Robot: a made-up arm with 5 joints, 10 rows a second.
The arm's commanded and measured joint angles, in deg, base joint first. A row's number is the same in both.
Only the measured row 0 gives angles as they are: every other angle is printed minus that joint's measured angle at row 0.
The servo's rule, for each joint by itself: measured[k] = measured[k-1] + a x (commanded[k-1-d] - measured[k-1]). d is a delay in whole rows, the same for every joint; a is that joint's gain. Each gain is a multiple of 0.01, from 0.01 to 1. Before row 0 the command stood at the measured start. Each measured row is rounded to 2 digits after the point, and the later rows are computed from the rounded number. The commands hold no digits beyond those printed.
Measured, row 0:
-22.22, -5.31, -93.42, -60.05, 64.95
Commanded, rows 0 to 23:
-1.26, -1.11, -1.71, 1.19, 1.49
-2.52, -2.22, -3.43, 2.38, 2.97
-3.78, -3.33, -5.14, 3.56, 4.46
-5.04, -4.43, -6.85, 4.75, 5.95
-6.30, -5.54, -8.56, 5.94, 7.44
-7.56, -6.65, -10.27, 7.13, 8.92
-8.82, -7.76, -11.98, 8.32, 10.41
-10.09, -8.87, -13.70, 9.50, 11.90
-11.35, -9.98, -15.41, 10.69, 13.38
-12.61, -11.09, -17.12, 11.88, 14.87
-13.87, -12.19, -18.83, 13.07, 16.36
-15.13, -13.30, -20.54, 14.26, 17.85
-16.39, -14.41, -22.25, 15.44, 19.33
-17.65, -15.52, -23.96, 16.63, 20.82
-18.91, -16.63, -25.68, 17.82, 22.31
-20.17, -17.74, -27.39, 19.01, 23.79
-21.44, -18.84, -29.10, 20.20, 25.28
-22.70, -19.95, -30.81, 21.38, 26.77
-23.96, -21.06, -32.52, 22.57, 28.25
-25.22, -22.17, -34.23, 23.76, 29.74
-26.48, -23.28, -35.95, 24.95, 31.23
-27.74, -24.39, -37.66, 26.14, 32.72
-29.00, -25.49, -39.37, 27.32, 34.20
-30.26, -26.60, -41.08, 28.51, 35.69
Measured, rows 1 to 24:
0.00, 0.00, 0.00, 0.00, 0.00
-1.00, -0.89, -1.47, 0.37, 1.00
-2.20, -1.95, -3.16, 0.99, 2.32
-3.45, -3.05, -4.86, 1.79, 3.75
-4.71, -4.15, -6.57, 2.71, 5.22
-5.97, -5.26, -8.28, 3.71, 6.71
-7.23, -6.37, -9.99, 4.77, 8.19
-8.49, -7.48, -11.70, 5.87, 9.68
-9.75, -8.59, -13.42, 7.00, 11.17
-11.01, -9.70, -15.13, 8.14, 12.65
-12.27, -10.81, -16.84, 9.30, 14.14
-13.53, -11.91, -18.55, 10.47, 15.63
-14.79, -13.02, -20.26, 11.64, 17.12
-16.05, -14.13, -21.97, 12.82, 18.60
-17.31, -15.24, -23.68, 14.00, 20.09
-18.57, -16.35, -25.40, 15.18, 21.58
-19.83, -17.46, -27.11, 16.37, 23.06
-21.10, -18.56, -28.82, 17.56, 24.55
-22.36, -19.67, -30.53, 18.74, 26.04
-23.62, -20.78, -32.24, 19.93, 27.52
-24.88, -21.89, -33.95, 21.12, 29.01
-26.14, -23.00, -35.67, 22.31, 30.50
-27.40, -24.11, -37.38, 23.50, 31.99
-28.66, -25.21, -39.09, 24.68, 33.47
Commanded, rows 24 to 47:
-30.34, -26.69, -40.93, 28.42, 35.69
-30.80, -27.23, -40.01, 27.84, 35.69
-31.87, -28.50, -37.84, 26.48, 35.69
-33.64, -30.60, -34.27, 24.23, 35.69
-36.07, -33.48, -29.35, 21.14, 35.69
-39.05, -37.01, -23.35, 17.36, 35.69
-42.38, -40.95, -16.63, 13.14, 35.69
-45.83, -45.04, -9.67, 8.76, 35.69
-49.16, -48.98, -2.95, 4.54, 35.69
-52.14, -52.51, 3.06, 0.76, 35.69
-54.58, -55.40, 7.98, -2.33, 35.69
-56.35, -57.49, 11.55, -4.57, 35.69
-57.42, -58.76, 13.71, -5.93, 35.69
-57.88, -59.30, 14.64, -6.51, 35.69
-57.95, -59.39, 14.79, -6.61, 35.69
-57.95, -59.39, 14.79, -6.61, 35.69
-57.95, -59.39, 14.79, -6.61, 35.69
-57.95, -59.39, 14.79, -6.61, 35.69
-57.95, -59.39, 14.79, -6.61, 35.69
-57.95, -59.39, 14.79, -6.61, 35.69
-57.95, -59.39, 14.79, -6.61, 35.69
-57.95, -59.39, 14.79, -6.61, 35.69
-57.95, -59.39, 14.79, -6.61, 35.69
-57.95, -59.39, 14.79, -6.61, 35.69
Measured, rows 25 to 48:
-29.92, -26.32, -40.80, 25.87, 34.96
-30.25, -26.62, -40.91, 26.66, 35.45
-30.68, -27.11, -40.14, 27.03, 35.61
-31.62, -28.22, -38.16, 26.86, 35.66
-33.22, -30.12, -34.81, 26.04, 35.68
-35.47, -32.81, -30.11, 24.52, 35.69
-38.30, -36.17, -24.30, 22.30, 35.69
-41.52, -39.99, -17.70, 19.46, 35.69
-44.92, -44.03, -10.79, 16.14, 35.69
-48.27, -47.99, -4.05, 12.54, 35.69
-51.33, -51.61, 2.06, 8.89, 35.69
-53.90, -54.64, 7.15, 5.41, 35.69
-55.84, -56.92, 10.93, 2.32, 35.69
-57.09, -58.39, 13.32, -0.24, 35.69
-57.71, -59.12, 14.46, -2.18, 35.69
-57.90, -59.34, 14.74, -3.55, 35.69
-57.94, -59.38, 14.78, -4.50, 35.69
-57.95, -59.39, 14.79, -5.15, 35.69
-57.95, -59.39, 14.79, -5.60, 35.69
-57.95, -59.39, 14.79, -5.91, 35.69
-57.95, -59.39, 14.79, -6.13, 35.69
-57.95, -59.39, 14.79, -6.28, 35.69
-57.95, -59.39, 14.79, -6.38, 35.69
-57.95, -59.39, 14.79, -6.45, 35.69

